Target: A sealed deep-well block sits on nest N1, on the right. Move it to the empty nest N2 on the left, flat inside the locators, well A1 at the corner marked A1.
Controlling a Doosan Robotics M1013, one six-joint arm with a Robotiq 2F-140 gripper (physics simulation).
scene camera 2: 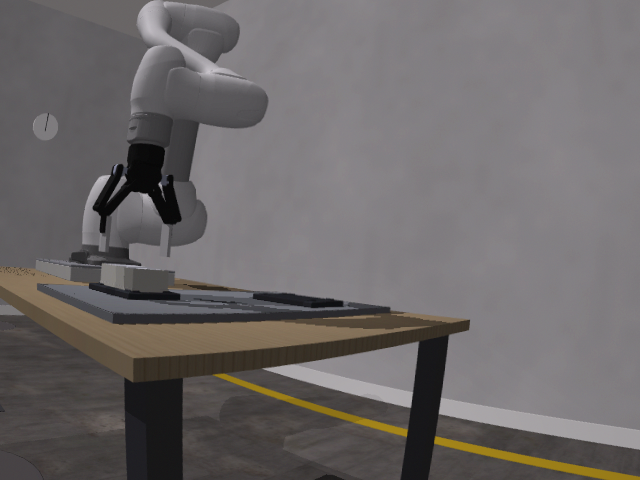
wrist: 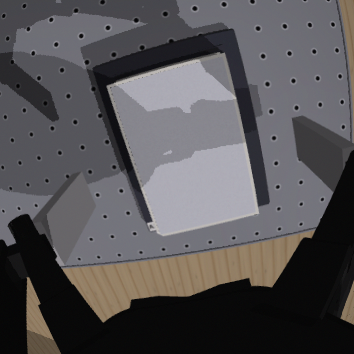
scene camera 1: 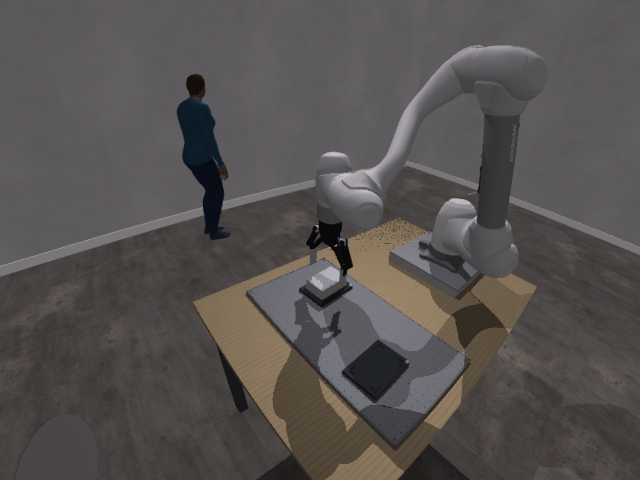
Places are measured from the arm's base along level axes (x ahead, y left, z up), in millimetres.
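Pixels of known places: gripper, between the fingertips: (scene camera 2: pixel 135 254) (wrist: pixel 189 163) (scene camera 1: pixel 327 272); arm's base, origin of its link: (scene camera 1: pixel 443 256).
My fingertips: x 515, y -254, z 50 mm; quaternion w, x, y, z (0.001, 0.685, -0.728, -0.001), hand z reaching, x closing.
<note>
Ahead of a thing's pixels: the offset from my fingertips to its middle. "spot": to the spot under its first point. Level surfaces: height alone.
The deep-well block @(1 mm back, 0 mm left, 45 mm down) (scene camera 1: pixel 323 285) (scene camera 2: pixel 136 279) (wrist: pixel 190 130), pale with a light top, sits on the dark nest N1 (scene camera 1: pixel 336 296) (scene camera 2: pixel 155 296) (wrist: pixel 237 70). A small A1 label @(spot: 50 mm back, 44 mm left, 24 mm down) (wrist: pixel 152 226) shows at the nest's lower left corner in the wrist view. The flat black nest N2 @(159 mm ahead, 337 mm left, 70 mm down) (scene camera 1: pixel 376 367) (scene camera 2: pixel 298 299) is empty, with raised corner locators. My gripper (scene camera 1: pixel 328 267) (scene camera 2: pixel 134 253) (wrist: pixel 189 163) is wide open and empty. It points down above N1; in scene camera 2 its fingertips are higher than the block's top. In the wrist view the block appears turned slightly relative to the fingers.
Both nests stand on a grey perforated plate @(78 mm down) (scene camera 1: pixel 413 341) (scene camera 2: pixel 206 312) (wrist: pixel 300 65) on a wooden table @(91 mm down) (scene camera 1: pixel 248 335) (scene camera 2: pixel 232 338) (wrist: pixel 200 270). The arm's grey base block (scene camera 1: pixel 413 266) stands behind the plate. A person in blue (scene camera 1: pixel 199 134) stands beyond the table.
</note>
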